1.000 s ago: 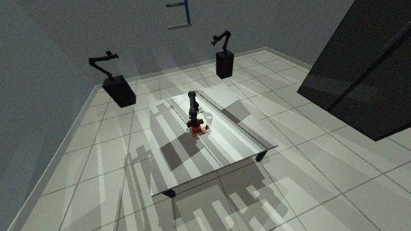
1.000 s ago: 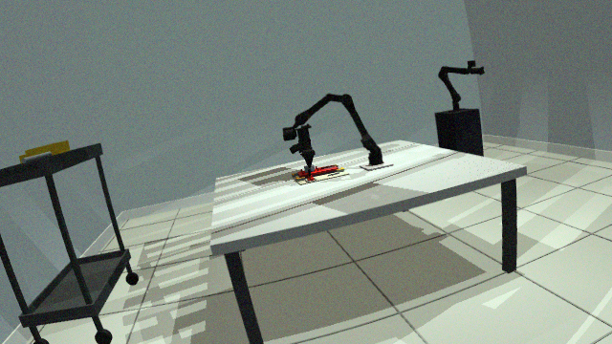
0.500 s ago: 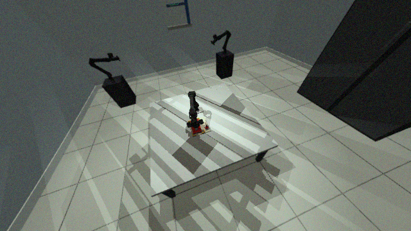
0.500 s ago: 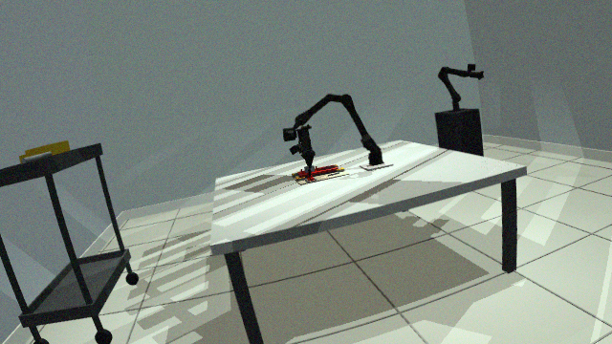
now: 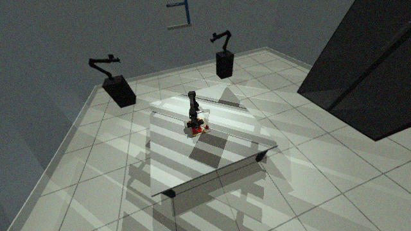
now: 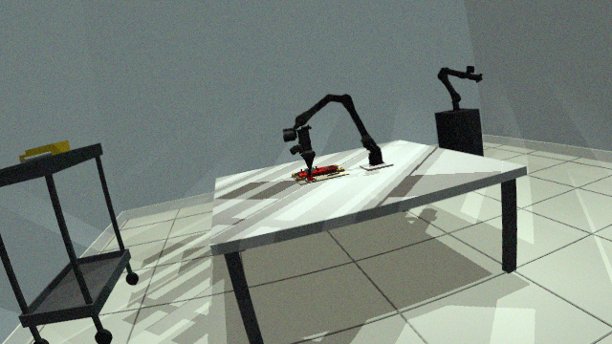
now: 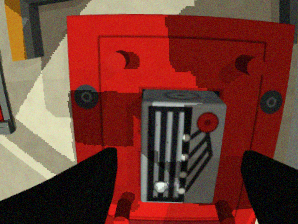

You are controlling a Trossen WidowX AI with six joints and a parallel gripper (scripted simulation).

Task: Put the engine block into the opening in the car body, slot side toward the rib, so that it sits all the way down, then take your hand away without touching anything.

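The grey engine block lies 2 cm below my gripper tip.
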